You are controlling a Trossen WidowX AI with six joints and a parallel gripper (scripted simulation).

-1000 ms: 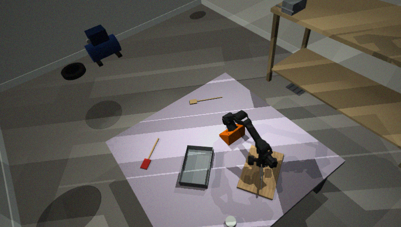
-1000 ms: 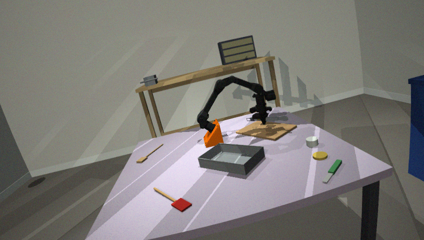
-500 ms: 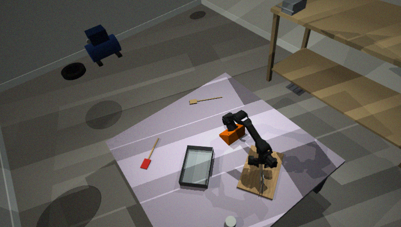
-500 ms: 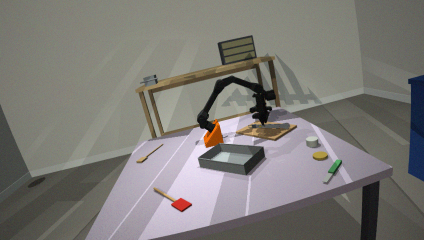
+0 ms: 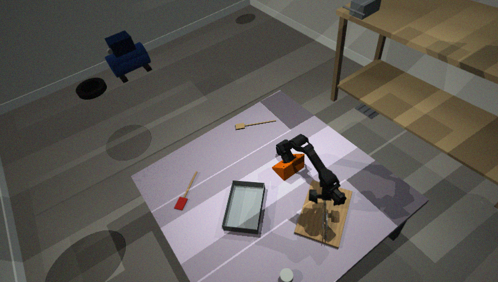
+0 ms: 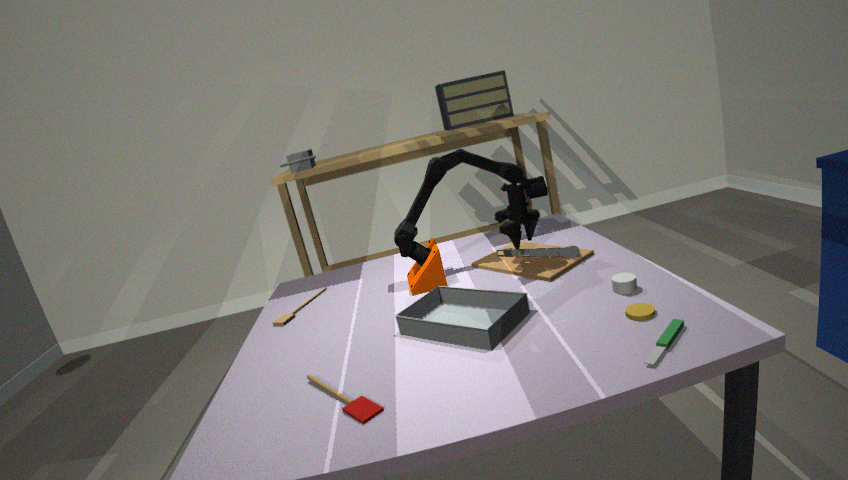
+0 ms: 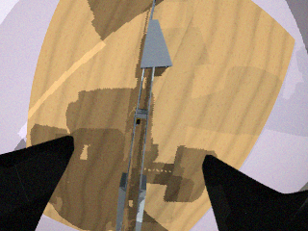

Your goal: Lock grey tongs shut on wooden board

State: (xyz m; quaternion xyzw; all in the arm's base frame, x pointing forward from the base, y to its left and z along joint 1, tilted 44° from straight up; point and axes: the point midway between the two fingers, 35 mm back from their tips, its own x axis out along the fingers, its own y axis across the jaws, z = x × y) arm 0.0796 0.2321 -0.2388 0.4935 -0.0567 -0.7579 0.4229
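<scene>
My gripper tip is 2 cm short of the wooden board, 1 cm to the right of it and 5 cm above it. The rest, counted from my gripper tip: tongs arm 5 cm ahead, 4 cm to the left, 3 cm below; white cylinder 43 cm ahead, 9 cm to the left, 4 cm below; roasting tin 31 cm ahead, 34 cm to the right, 3 cm below.
</scene>
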